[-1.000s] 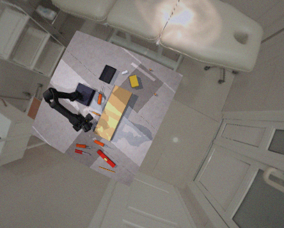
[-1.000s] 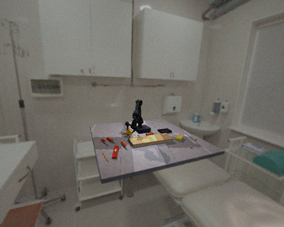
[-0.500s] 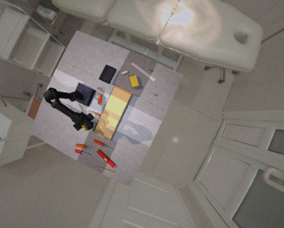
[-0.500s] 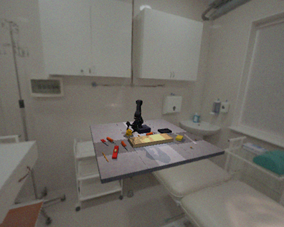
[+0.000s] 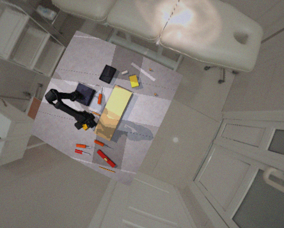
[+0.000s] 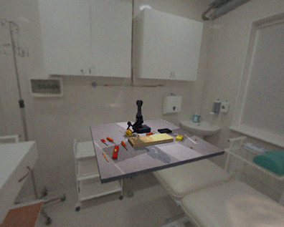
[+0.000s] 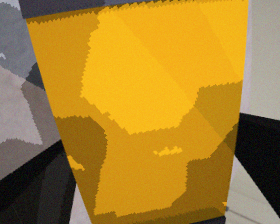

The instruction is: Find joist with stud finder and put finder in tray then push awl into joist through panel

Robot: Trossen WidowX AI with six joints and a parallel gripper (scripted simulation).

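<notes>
My gripper tip is now 1 cm past the awl, 13 cm to the right of it and 6 cm above it. The rest, counted from my gripper tip: pencil 44 cm ahead, 27 cm to the right, 7 cm below; red level 37 cm ahead, 17 cm to the right, 5 cm below; yellow stud finder 1 cm ahead, 2 cm to the right, 2 cm below.
</notes>
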